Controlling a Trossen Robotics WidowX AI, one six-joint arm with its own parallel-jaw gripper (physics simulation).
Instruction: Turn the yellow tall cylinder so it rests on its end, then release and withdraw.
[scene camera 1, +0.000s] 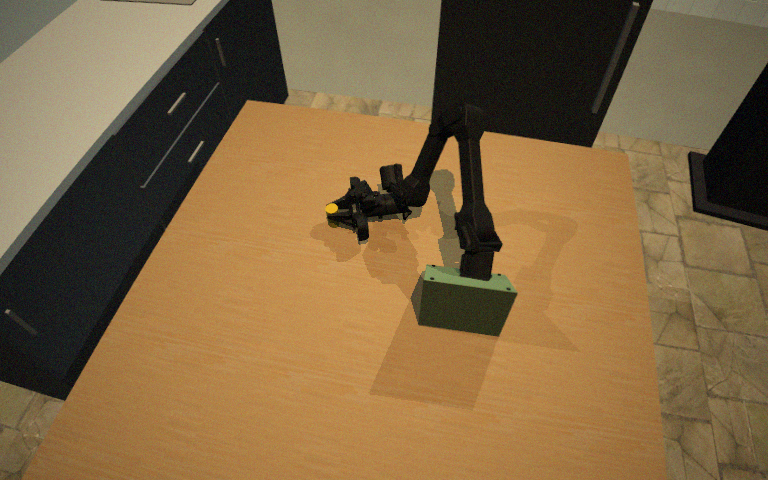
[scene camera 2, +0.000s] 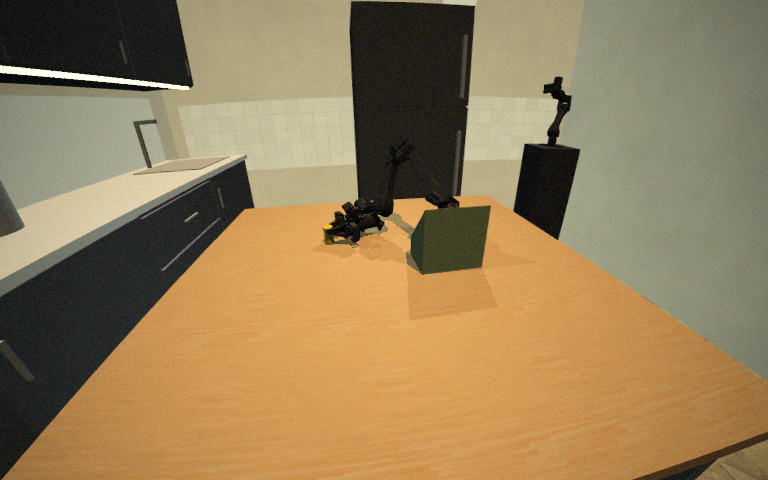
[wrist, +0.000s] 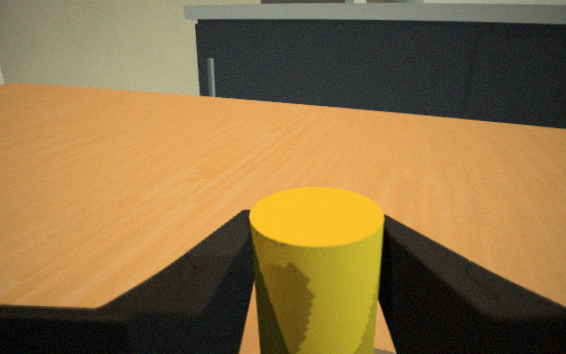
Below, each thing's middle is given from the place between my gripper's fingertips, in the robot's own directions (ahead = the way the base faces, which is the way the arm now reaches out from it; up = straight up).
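Yellow tall cylinder (wrist: 316, 251): 1 cm behind my hand, 1 cm to the right of it, 2 cm below it.
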